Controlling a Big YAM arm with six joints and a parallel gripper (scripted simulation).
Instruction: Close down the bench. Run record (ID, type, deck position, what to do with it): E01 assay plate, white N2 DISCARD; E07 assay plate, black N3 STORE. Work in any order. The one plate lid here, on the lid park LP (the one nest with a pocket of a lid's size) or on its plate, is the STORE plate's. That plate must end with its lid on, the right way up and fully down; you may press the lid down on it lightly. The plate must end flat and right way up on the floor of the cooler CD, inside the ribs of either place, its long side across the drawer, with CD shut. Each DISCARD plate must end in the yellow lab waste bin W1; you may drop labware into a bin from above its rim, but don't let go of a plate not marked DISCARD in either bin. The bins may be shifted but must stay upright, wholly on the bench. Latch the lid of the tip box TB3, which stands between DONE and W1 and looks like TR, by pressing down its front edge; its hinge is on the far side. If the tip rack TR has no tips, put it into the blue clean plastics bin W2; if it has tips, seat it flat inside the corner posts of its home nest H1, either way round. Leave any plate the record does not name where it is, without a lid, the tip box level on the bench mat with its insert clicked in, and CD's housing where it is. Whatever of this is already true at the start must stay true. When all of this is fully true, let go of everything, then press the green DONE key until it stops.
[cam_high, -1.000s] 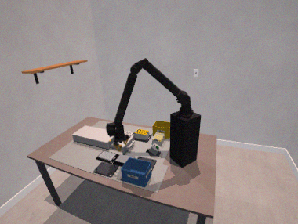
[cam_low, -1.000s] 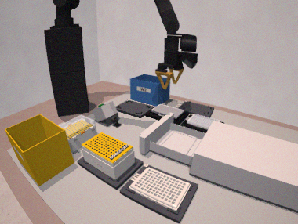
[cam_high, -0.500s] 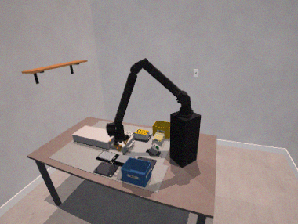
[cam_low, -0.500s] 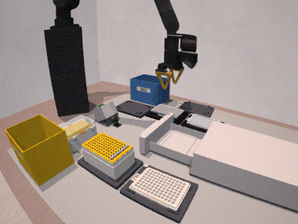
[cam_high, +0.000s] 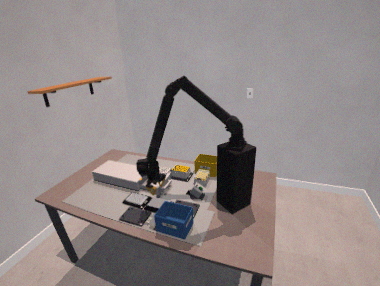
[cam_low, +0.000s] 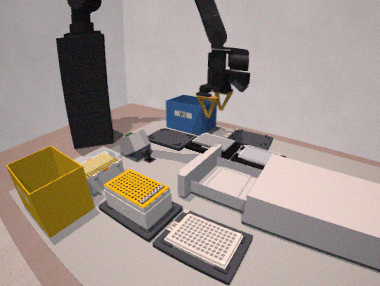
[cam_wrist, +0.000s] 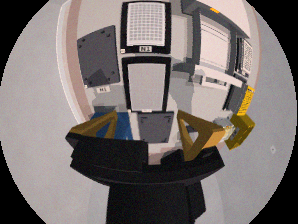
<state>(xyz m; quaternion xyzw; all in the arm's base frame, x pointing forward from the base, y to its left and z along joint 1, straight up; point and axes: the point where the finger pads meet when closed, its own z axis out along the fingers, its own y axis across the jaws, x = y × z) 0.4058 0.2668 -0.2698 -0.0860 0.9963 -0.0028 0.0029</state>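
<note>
Now: hand 11 cm above the plate lid. The rest, counted from my hand: dark lid park nest 16 cm behind, 13 cm below, 6 cm to the right; then black slab 13 cm below; then black plate 12 cm below.
</note>
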